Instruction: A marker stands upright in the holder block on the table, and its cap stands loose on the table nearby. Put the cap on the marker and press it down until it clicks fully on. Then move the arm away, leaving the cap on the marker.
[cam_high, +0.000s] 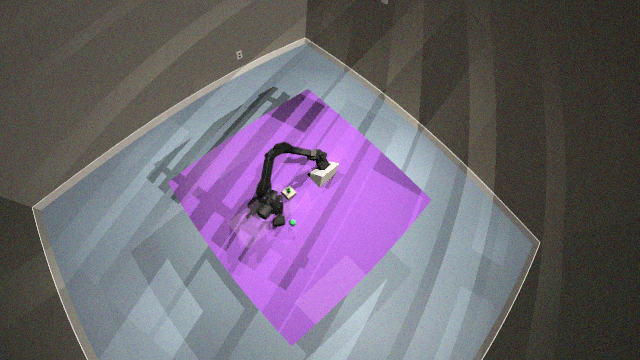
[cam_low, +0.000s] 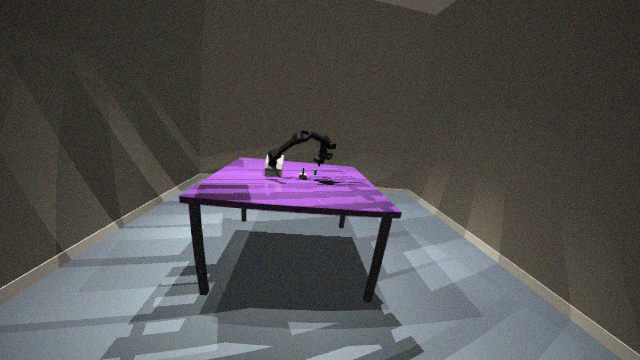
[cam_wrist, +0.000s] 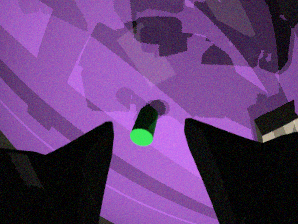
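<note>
The green cap lies 70 mm below my gripper tip, 50 mm to the left of it and 30 mm behind it. Round my gripper tip: holder block (160 mm behind, 100 mm to the right, 80 mm below).
</note>
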